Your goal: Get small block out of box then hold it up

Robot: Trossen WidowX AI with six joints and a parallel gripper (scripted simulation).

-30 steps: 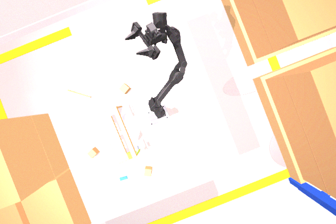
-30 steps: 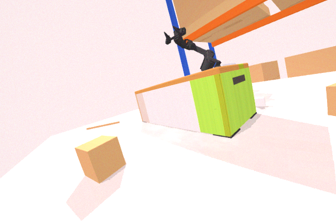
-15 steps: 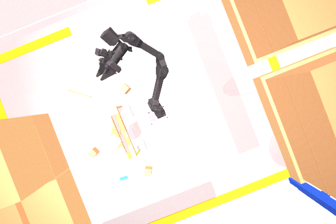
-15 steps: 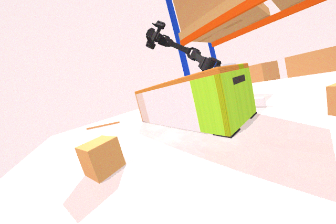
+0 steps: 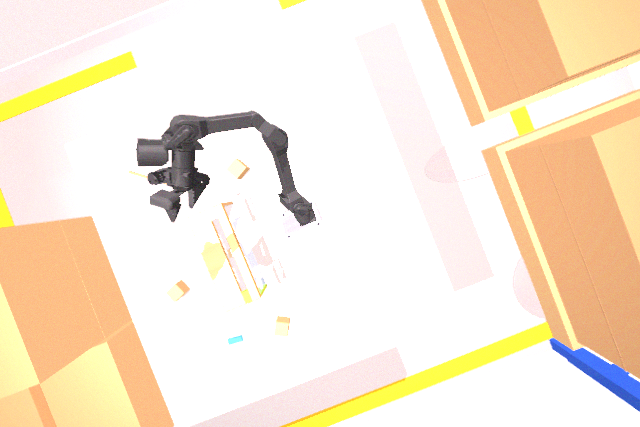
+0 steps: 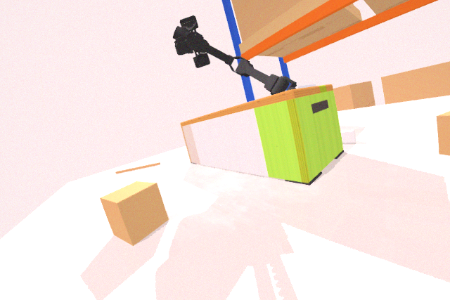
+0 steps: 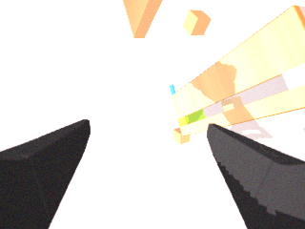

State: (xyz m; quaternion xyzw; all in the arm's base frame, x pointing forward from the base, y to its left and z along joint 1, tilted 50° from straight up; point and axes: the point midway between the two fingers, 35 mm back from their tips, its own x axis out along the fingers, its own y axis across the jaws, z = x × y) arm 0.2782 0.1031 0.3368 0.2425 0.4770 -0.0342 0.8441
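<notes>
Now: gripper tip 30 cm above the pale yellow block, 18 cm to the right of it and 1 cm short of it. The rest, counted from my gripper tip: thin orange stick: 38 cm below, 25 cm ahead, 23 cm to the right; long box: 32 cm below, 18 cm to the left.
</notes>
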